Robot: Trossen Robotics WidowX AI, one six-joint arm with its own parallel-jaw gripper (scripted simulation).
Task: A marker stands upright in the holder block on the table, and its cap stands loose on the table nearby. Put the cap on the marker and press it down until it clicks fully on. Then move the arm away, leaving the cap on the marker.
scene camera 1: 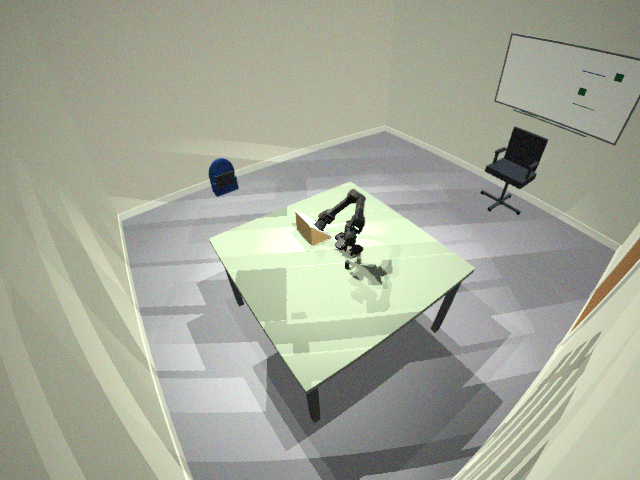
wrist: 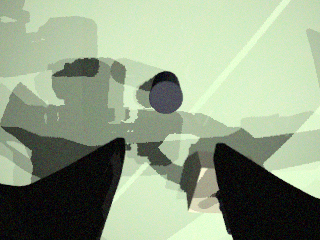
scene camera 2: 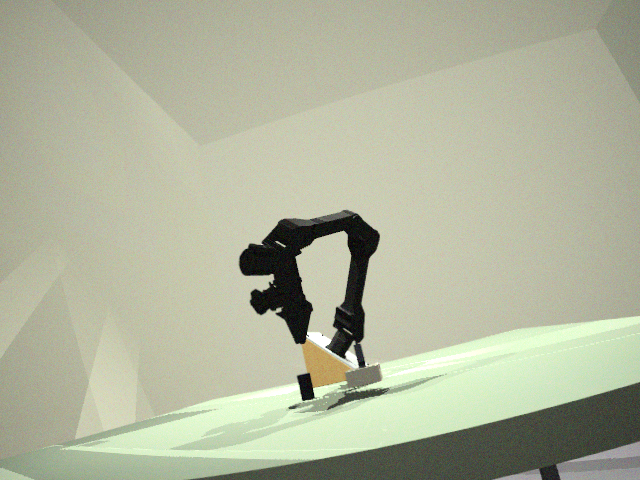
I see my gripper (scene camera 2: 301, 343) and a black cap (wrist: 166, 96).
My gripper also shows in the wrist view (wrist: 170, 148).
